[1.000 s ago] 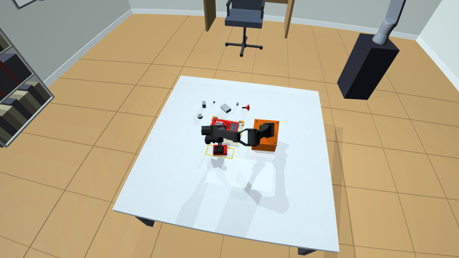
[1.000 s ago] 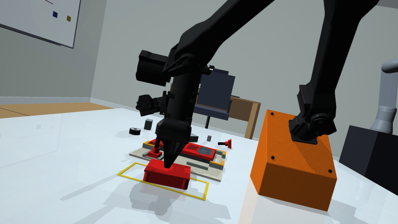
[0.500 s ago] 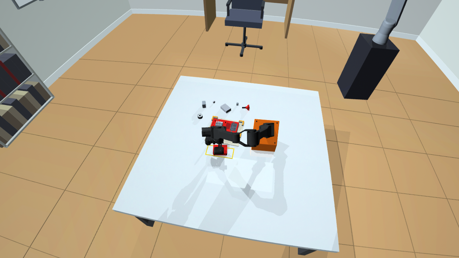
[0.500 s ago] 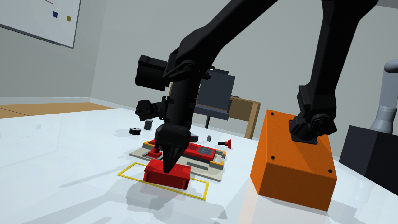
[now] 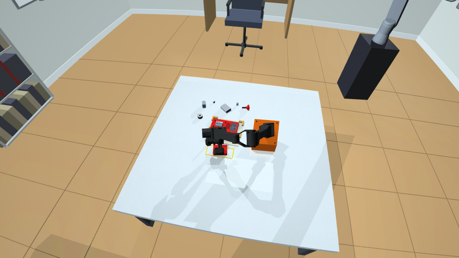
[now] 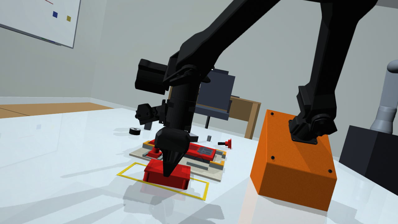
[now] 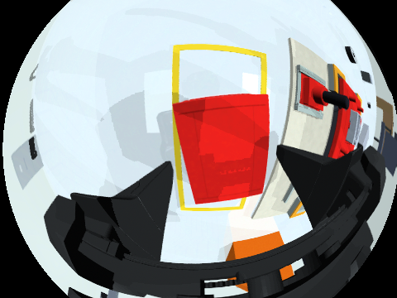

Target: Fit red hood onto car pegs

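My gripper tip is 1 cm above the red hood. The rest, counted from my gripper tip: grey engine block (21 cm to the right, 2 cm ahead); then jig (19 cm to the right, 2 cm behind, 1 cm below).
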